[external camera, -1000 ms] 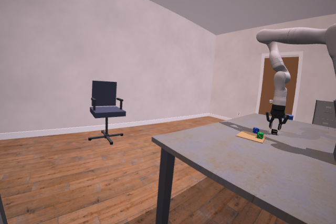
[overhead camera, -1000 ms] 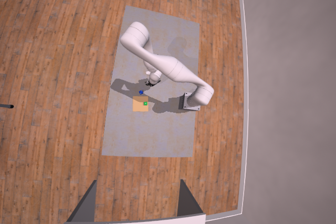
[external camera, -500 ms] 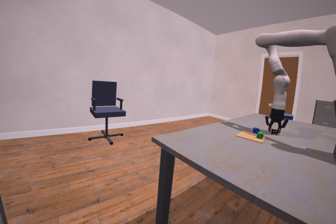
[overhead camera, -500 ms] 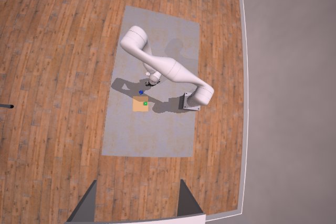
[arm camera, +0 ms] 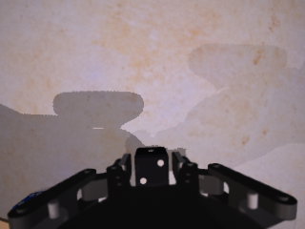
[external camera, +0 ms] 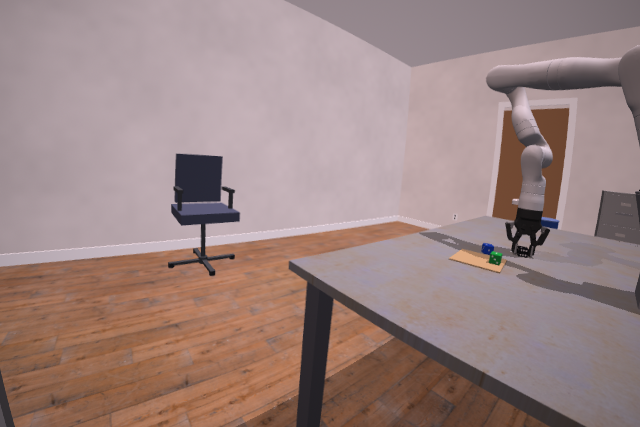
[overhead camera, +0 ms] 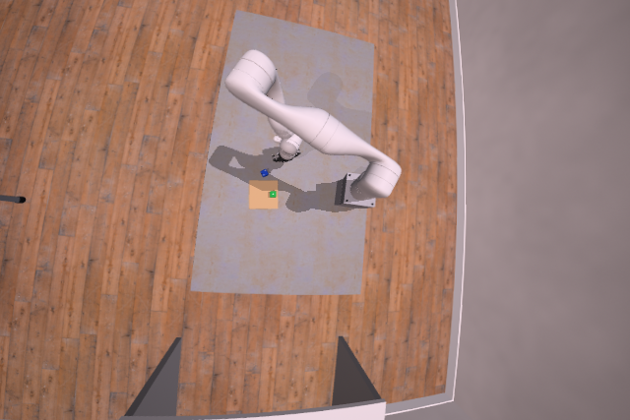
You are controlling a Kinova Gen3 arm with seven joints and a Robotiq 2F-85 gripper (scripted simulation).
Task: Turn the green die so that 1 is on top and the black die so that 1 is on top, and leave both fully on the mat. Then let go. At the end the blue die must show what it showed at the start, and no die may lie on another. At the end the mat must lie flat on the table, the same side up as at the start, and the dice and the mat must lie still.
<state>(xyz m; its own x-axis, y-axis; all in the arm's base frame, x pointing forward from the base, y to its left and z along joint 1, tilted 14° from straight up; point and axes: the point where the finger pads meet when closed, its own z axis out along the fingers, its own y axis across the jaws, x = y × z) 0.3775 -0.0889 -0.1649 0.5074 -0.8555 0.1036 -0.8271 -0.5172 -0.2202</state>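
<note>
Now: the black die right at my hand. From my hand the other things lie so: blue die (10 cm to the left, 8 cm ahead); then tan mat (20 cm to the left, 5 cm ahead, 2 cm below); then green die (19 cm to the left, 1 cm ahead).
</note>
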